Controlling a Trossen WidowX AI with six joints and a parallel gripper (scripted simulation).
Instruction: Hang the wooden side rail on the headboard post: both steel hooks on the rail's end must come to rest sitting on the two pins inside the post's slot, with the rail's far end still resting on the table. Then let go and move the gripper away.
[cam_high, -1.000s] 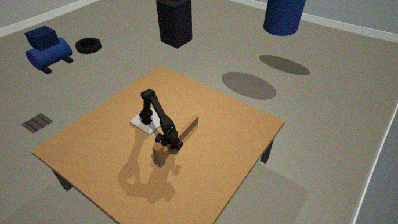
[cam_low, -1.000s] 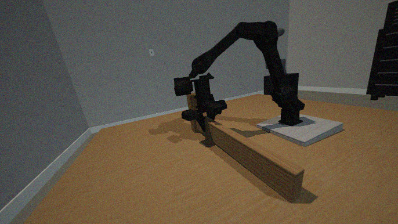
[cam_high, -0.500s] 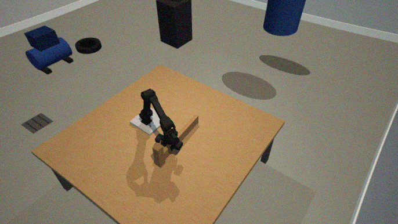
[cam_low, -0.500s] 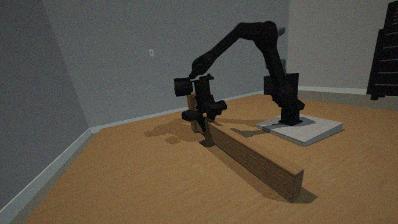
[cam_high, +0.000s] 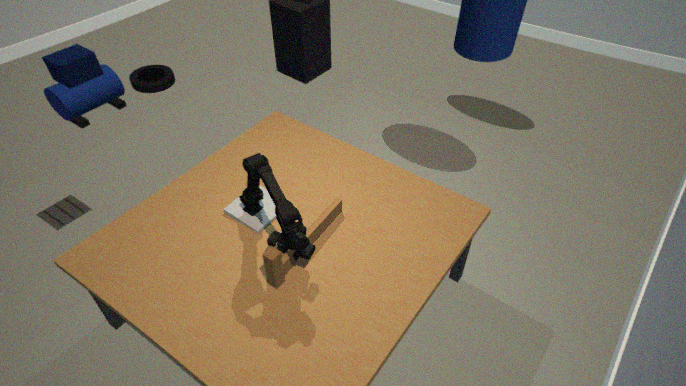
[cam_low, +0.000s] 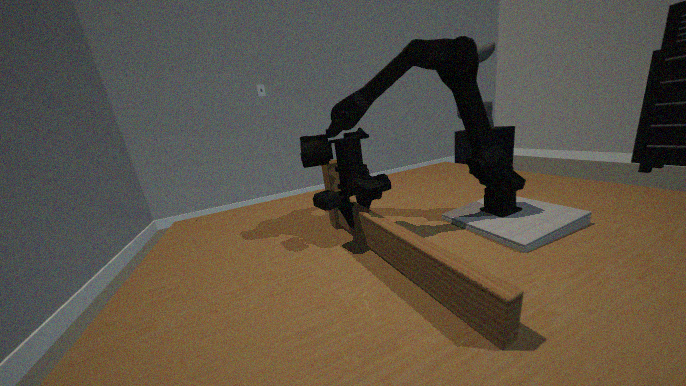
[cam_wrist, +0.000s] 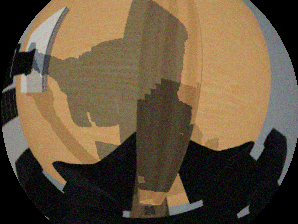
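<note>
Now: the wooden headboard post 1 cm ahead of my gripper tip, 10 cm to the right of it and 5 cm above it.
</note>
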